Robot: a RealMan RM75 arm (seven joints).
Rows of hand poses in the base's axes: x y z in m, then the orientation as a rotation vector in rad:
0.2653, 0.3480, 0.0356, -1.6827, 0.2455, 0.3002
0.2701, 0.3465, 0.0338, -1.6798, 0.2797, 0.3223
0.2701, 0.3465, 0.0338, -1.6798, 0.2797, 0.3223
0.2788, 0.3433, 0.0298, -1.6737, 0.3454, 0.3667
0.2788, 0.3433, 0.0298, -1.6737, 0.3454, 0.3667
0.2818, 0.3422, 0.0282, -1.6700, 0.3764, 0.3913
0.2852, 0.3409, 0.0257, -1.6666, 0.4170, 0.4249
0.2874, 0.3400, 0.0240, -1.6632, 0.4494, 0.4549
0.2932, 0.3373, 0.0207, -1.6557, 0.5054, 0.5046
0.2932, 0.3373, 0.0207, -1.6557, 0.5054, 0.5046
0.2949, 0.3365, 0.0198, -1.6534, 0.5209, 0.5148
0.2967, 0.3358, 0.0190, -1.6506, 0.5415, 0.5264
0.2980, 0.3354, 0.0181, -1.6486, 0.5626, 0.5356
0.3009, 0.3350, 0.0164, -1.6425, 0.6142, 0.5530
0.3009, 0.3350, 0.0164, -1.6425, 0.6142, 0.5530
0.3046, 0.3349, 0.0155, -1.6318, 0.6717, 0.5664
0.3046, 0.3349, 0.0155, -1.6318, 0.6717, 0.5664
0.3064, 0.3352, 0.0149, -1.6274, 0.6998, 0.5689
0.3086, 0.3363, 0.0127, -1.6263, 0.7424, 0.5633
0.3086, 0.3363, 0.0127, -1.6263, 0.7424, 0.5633
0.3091, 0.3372, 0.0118, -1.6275, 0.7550, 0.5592
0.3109, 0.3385, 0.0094, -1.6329, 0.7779, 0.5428
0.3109, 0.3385, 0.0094, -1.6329, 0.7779, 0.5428
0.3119, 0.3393, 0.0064, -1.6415, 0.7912, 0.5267
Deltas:
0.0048, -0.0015, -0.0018, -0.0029, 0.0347, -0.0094
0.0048, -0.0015, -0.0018, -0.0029, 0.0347, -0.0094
0.0135, -0.0047, -0.0058, -0.0090, 0.1026, -0.0263
0.0135, -0.0047, -0.0058, -0.0090, 0.1026, -0.0263
0.0165, -0.0058, -0.0074, -0.0116, 0.1371, -0.0321
0.0199, -0.0071, -0.0099, -0.0170, 0.1830, -0.0386
0.0221, -0.0080, -0.0116, -0.0211, 0.2218, -0.0419
0.0279, -0.0107, -0.0149, -0.0278, 0.2875, -0.0488
0.0279, -0.0107, -0.0149, -0.0278, 0.2875, -0.0488
0.0296, -0.0115, -0.0158, -0.0296, 0.3033, -0.0529
0.0314, -0.0122, -0.0166, -0.0323, 0.3231, -0.0593
0.0327, -0.0126, -0.0175, -0.0359, 0.3415, -0.0673
0.0356, -0.0130, -0.0192, -0.0439, 0.3833, -0.0899
0.0356, -0.0130, -0.0192, -0.0439, 0.3833, -0.0899
0.0393, -0.0131, -0.0201, -0.0497, 0.4263, -0.1192
0.0393, -0.0131, -0.0201, -0.0497, 0.4263, -0.1192
0.0411, -0.0128, -0.0207, -0.0535, 0.4447, -0.1357
0.0433, -0.0117, -0.0229, -0.0645, 0.4657, -0.1651
0.0433, -0.0117, -0.0229, -0.0645, 0.4657, -0.1651
0.0438, -0.0108, -0.0238, -0.0692, 0.4701, -0.1749
0.0456, -0.0095, -0.0262, -0.0805, 0.4720, -0.1974
0.0456, -0.0095, -0.0262, -0.0805, 0.4720, -0.1974
0.0466, -0.0087, -0.0292, -0.0922, 0.4682, -0.2133

